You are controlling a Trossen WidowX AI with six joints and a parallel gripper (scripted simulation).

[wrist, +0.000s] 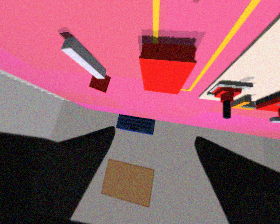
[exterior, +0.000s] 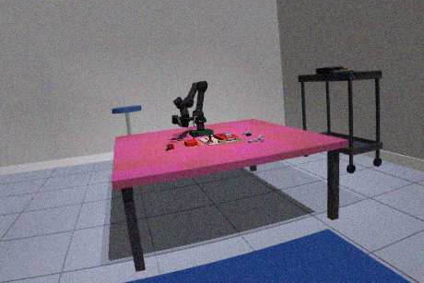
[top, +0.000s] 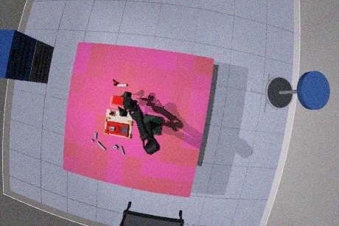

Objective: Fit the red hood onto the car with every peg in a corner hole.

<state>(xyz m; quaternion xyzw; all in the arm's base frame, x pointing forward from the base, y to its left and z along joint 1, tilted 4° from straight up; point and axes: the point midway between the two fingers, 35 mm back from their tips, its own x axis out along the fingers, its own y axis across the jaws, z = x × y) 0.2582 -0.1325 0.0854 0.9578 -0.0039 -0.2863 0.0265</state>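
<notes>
My gripper tip is now 10 cm above the red hood and 5 cm short of it. Also, from my gripper tip: grey engine block (26 cm to the left, 9 cm below, 4 cm ahead).
</notes>
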